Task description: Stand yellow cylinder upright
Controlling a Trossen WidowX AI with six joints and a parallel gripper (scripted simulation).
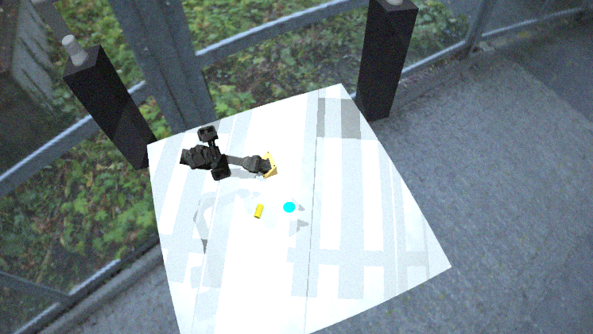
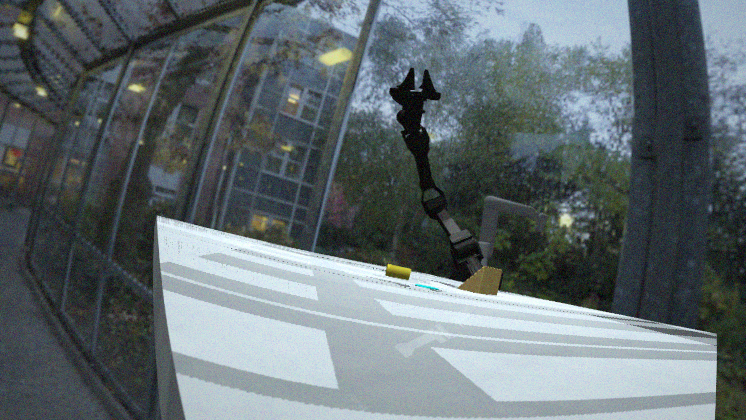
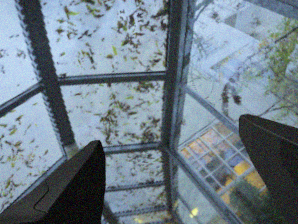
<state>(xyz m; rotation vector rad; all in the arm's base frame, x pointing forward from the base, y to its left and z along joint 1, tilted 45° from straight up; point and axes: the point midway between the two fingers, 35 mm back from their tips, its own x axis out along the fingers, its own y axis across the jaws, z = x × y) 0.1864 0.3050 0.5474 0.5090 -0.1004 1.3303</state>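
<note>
My gripper tip is now 640 mm above the yellow tall cylinder, 50 mm to the right of it and 40 mm past it. Also, from my gripper tip: cyan circle 650 mm below, 200 mm to the left, 20 mm behind.
</note>
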